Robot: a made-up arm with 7 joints.
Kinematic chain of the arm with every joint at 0, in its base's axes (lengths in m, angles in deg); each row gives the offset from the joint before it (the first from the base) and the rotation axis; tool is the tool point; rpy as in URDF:
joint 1: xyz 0 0 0.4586 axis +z
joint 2: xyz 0 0 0 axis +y
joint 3: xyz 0 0 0.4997 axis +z
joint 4: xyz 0.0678 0 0 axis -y
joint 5: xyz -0.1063 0 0.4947 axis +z
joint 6: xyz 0 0 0 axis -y
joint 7: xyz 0.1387 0 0 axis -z
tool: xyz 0 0 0 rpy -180 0 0
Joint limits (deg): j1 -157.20..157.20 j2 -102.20..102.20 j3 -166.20..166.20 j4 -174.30..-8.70 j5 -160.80..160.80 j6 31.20..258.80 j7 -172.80..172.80
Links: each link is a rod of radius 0.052 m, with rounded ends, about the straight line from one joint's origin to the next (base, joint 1, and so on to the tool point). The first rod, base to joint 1, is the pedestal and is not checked.
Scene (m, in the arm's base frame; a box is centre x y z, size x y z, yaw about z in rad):
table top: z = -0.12
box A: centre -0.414 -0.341 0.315 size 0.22 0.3 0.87 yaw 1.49
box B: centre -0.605 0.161 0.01 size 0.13 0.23 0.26 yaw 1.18
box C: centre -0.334 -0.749 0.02 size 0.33 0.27 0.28 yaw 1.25
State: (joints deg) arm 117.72 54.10 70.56 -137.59 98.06 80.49 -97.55
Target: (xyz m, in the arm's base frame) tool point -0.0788 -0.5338 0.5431
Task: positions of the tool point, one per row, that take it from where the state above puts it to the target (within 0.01 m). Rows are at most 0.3 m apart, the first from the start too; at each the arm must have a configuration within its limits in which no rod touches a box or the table.
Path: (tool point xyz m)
1: -0.6385 -0.0515 0.4302
2: -0.6909 -0.0252 0.5258
3: -0.7151 -0.0242 0.6651
4: -0.6949 -0.0559 0.8338
5: -0.5891 -0.2820 0.9384
6: -0.4108 -0.4857 0.9897
7: -0.1799 -0.6412 0.9813
8: -0.2363 -0.6364 0.8429
9: -0.2262 -0.6206 0.7118
10: -0.1659 -0.5881 0.6086
11: -0.0788 -0.5338 0.5431

